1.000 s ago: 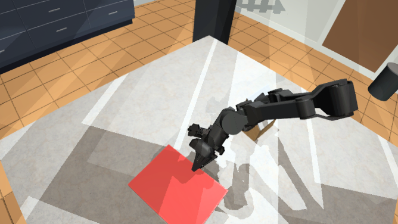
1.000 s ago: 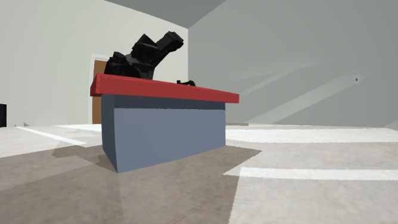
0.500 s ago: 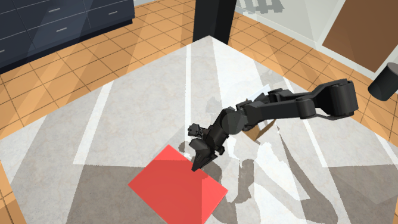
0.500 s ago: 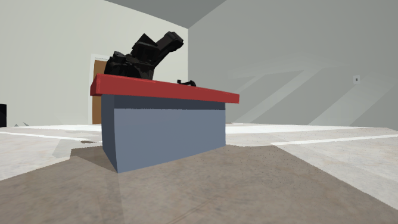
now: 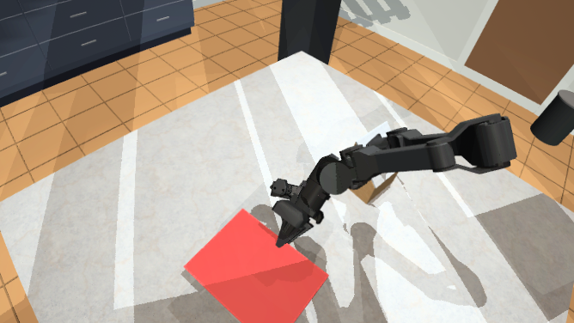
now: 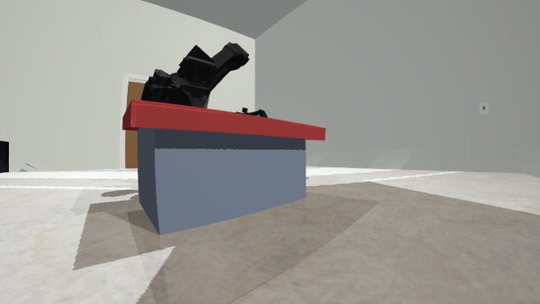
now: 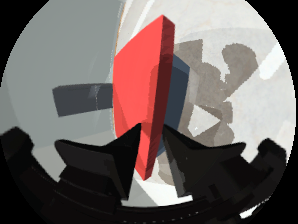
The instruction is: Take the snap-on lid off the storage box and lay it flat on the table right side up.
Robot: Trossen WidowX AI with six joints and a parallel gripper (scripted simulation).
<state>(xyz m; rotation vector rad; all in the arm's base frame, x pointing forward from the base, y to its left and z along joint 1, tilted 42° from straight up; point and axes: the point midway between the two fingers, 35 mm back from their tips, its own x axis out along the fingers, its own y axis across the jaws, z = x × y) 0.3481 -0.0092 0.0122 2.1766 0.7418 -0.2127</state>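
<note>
Right now my gripper tip is 80 mm short of the red lid and 10 mm to the right of it. Also, from my gripper tip: grey-blue storage box (70 mm ahead, 10 mm to the left, 60 mm below).
</note>
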